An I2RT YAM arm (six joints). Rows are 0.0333 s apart.
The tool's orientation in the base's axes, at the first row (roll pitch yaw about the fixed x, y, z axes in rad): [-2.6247, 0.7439, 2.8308]
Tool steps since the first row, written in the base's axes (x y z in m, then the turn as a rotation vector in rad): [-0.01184, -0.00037, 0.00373, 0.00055, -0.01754, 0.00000]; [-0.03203, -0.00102, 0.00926, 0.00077, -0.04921, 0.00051]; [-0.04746, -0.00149, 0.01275, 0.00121, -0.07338, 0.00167]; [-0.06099, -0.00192, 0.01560, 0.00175, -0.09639, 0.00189]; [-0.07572, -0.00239, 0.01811, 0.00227, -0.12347, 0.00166]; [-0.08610, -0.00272, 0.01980, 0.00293, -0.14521, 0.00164]
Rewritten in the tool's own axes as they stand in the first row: [0.00569, -0.00854, -0.00699, -0.00433, -0.01240, 0.01164]; [0.01594, -0.02283, -0.01837, -0.01196, -0.03543, 0.03200]; [0.02428, -0.03346, -0.02662, -0.01849, -0.05313, 0.04716]; [0.03173, -0.04271, -0.03370, -0.02420, -0.06958, 0.06221]; [0.04025, -0.05258, -0.04103, -0.03050, -0.08884, 0.08019]; [0.04630, -0.05950, -0.04614, -0.03584, -0.10422, 0.09461]
